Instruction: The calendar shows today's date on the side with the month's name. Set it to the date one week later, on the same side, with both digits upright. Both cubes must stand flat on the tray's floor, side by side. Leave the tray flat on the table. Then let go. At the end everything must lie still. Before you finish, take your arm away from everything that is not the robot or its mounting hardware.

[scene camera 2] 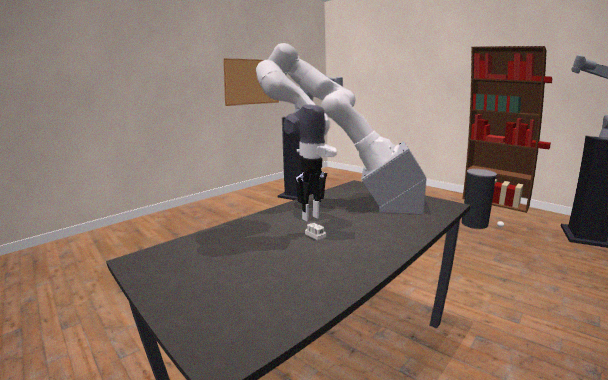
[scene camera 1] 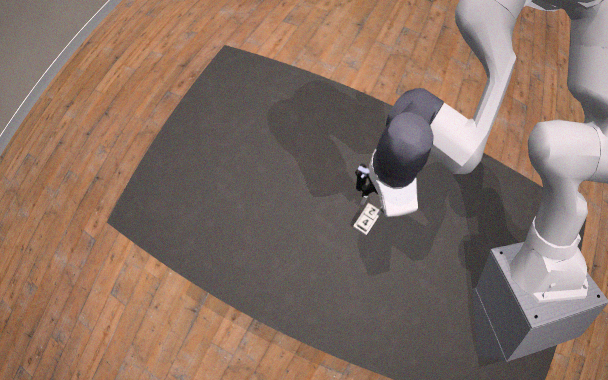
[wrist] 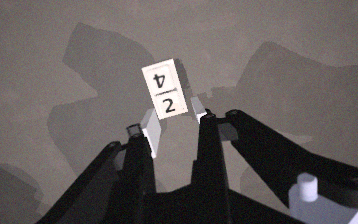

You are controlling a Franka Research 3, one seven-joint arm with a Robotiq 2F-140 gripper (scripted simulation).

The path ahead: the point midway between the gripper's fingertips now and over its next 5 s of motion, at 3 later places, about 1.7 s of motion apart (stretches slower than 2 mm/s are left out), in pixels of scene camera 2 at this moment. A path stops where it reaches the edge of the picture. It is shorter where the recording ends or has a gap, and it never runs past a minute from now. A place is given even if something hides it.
The gripper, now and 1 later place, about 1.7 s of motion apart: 310, 218; 311, 196
